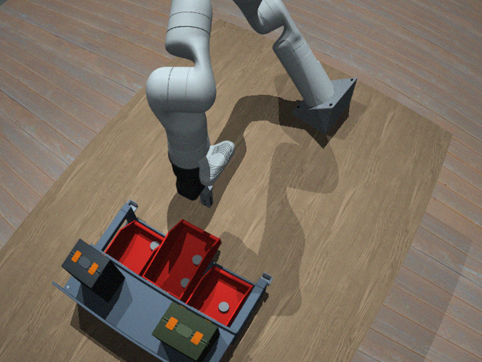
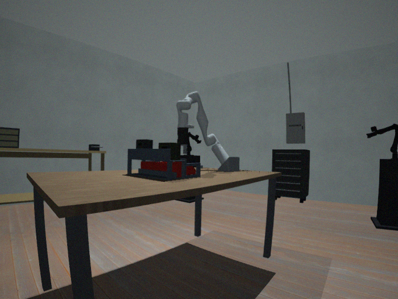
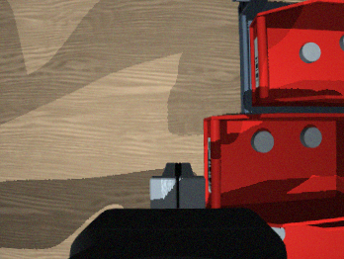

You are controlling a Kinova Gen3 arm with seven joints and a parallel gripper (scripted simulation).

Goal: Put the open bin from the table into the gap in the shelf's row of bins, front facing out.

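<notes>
Right now the grey front lip is 80 mm ahead of my hand and 150 mm below it. The rest, counted from my hand: green box (270 mm ahead, 110 mm to the left, 10 mm below); then shelf (210 mm ahead, 150 mm below); then upper shelf board (280 mm ahead, 60 mm below).
</notes>
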